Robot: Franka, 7 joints.
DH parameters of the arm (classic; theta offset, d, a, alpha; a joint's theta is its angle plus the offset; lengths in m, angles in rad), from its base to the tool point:
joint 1: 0 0.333 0 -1.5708
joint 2: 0 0 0 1.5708
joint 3: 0 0.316 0.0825 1.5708
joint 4: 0 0 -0.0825 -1.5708
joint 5: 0 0.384 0 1.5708
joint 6: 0 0 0.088 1.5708
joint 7: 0 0.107 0 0
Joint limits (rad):
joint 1: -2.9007..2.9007
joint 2: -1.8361..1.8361
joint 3: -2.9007..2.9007
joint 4: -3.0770..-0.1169
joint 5: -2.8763..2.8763
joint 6: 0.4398..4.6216
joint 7: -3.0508..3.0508
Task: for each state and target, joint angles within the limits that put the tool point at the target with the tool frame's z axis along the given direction. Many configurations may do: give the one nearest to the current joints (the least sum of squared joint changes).
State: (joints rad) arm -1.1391 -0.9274 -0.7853 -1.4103 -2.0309 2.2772 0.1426
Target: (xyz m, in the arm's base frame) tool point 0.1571 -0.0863 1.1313 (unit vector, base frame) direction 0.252 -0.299 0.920
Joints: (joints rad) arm -0.5722 -0.1880 -0.2099 -0.5841 -2.0021 3.1415 0.1426
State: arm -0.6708 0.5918 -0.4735 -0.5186 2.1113 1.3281 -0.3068
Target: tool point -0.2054 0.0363 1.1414 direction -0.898 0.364 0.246
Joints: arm -0.0394 -0.2470 0.0759 -0.1187 2.7096 1.9433 -0.3068
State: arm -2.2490 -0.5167 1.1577 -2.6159 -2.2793 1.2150 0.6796
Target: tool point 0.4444 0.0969 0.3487 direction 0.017 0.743 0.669
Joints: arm -1.6949 -1.1611 1.8528 -2.5458 -2.5180 0.5110 0.6796
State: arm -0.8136 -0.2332 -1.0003 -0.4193 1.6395 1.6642 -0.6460
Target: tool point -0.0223 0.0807 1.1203 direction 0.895 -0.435 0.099
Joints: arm -1.0629 -0.2630 -0.9994 -0.1182 1.5971 1.4502 -0.6460
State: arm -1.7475 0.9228 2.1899 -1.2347 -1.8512 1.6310 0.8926
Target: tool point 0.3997 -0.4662 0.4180 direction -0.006 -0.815 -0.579
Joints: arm -2.0983 1.0568 1.6725 -2.0175 -2.0264 1.7137 0.8926
